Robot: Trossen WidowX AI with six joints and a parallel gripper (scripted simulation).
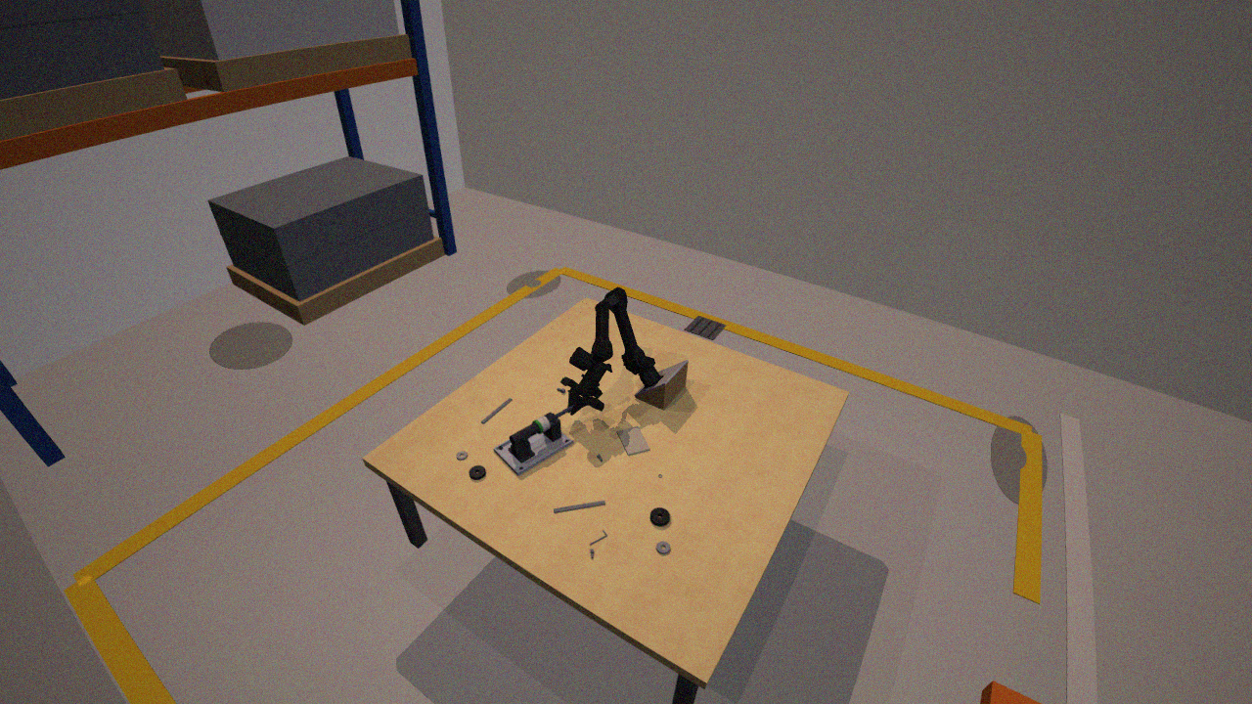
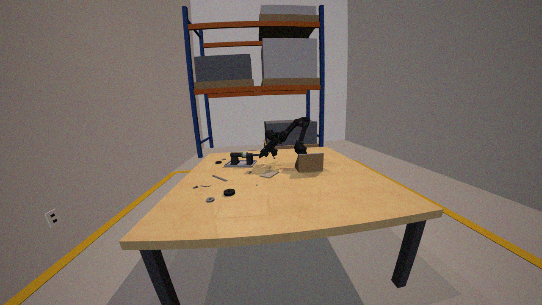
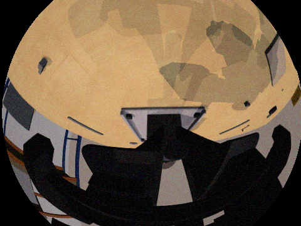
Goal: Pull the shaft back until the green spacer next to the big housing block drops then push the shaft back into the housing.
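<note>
My gripper tip is 5 cm short of the shaft, 1 cm to the left of it and 2 cm below it. The rest, counted from my gripper tip: grey plate (8 cm behind, 22 cm to the left, 5 cm below); black disc (13 cm ahead, 48 cm to the left, 5 cm below); hex key (29 cm ahead, 39 cm to the left, 5 cm below).
</note>
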